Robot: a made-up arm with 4 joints.
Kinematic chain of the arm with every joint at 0, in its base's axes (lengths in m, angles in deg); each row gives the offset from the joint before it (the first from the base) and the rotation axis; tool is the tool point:
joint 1: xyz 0 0 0.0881 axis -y
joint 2: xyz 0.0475 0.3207 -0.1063 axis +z
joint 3: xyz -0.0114 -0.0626 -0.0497 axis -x
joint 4: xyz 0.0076 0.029 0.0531 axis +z
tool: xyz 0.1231 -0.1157 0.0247
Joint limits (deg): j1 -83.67..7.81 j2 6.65..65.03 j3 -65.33..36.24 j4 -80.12..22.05
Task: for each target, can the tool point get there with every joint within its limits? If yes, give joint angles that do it. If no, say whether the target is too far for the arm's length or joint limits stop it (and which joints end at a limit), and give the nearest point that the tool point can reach.
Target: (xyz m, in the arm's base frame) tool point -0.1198 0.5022 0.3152
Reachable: no: joint limits stop it (at a limit: joint 1, joint 2, joint 3, joint 4) | nearest point -0.0308 0.2032 0.1210 | short by 0.367 m
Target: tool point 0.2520 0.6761 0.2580
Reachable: no: too far | nearest point 0.1752 0.4347 0.0395 | short by 0.335 m
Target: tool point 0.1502 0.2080 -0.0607
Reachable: yes | joints -27.55 44.79 6.85 -35.17
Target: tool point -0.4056 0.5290 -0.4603
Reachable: no: too far | nearest point -0.1812 0.3479 -0.1846 | short by 0.399 m
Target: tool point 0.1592 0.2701 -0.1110
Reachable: yes | joints -30.11 31.11 -11.28 9.42
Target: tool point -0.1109 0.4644 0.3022
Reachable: no: joint limits stop it (at a limit: joint 1, joint 2, joint 3, joint 4) | nearest point -0.0308 0.2032 0.1210 | short by 0.328 m
